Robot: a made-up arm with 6 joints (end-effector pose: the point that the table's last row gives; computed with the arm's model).
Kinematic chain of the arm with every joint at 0, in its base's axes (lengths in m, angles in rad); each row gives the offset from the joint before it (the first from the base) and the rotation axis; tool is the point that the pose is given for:
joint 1: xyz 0 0 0.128 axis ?
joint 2: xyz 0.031 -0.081 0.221 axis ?
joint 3: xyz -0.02 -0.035 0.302 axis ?
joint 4: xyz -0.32 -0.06 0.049 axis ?
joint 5: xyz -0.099 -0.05 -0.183 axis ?
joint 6: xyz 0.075 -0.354 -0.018 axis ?
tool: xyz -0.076 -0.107 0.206
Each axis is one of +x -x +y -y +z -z.
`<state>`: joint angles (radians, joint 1 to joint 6).
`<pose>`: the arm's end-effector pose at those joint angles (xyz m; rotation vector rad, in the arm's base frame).
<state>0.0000 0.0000 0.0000 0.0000 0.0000 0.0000</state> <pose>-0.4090 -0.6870 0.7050 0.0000 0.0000 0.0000</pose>
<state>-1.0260 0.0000 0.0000 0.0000 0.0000 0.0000</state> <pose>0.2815 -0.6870 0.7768 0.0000 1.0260 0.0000</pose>
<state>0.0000 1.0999 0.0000 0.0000 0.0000 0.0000</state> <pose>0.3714 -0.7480 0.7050 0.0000 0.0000 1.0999</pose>
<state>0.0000 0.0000 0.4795 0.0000 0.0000 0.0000</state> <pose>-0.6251 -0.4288 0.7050 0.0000 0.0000 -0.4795</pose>
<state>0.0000 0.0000 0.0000 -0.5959 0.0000 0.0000</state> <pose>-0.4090 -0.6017 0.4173 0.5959 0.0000 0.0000</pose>
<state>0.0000 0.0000 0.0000 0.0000 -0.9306 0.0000</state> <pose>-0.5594 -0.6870 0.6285 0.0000 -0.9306 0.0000</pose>
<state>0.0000 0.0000 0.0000 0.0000 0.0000 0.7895</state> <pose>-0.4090 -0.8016 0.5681 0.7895 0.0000 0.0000</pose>
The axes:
joint 1: -y
joint 2: +z
joint 3: -z
joint 4: -x
joint 5: +y
joint 6: +x

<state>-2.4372 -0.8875 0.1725 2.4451 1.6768 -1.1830</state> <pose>0.6737 0.1434 -0.4639 0.7552 0.0961 -0.2842</pose>
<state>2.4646 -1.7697 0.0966 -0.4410 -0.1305 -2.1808</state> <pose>-0.1869 0.3758 -0.0924 0.8262 -0.2547 -1.4039</pose>
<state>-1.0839 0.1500 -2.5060 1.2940 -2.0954 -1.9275</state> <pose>0.8552 -0.0623 -0.0184 1.2623 -1.0600 -0.9906</pose>
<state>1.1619 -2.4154 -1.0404 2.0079 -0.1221 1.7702</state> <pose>-1.2160 0.3264 0.4606 0.5620 -0.8077 -1.1755</pose>
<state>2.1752 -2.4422 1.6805 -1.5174 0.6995 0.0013</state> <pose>-0.1798 -0.2626 0.2839 -1.3362 0.4959 0.9187</pose>
